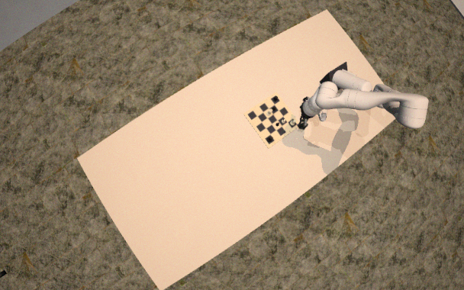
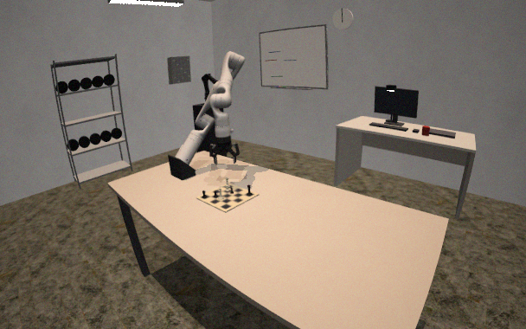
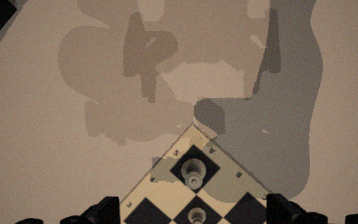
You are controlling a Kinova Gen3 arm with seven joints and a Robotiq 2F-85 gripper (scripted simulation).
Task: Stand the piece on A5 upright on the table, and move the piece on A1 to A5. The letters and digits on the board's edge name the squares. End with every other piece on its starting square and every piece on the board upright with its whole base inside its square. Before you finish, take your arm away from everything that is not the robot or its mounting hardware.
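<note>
Right now the white pawn is 30 mm ahead of my hand, 40 mm to the right of it and 120 mm below it. The rest, counted from my hand: chessboard 70 mm ahead, 80 mm to the right, 130 mm below.
</note>
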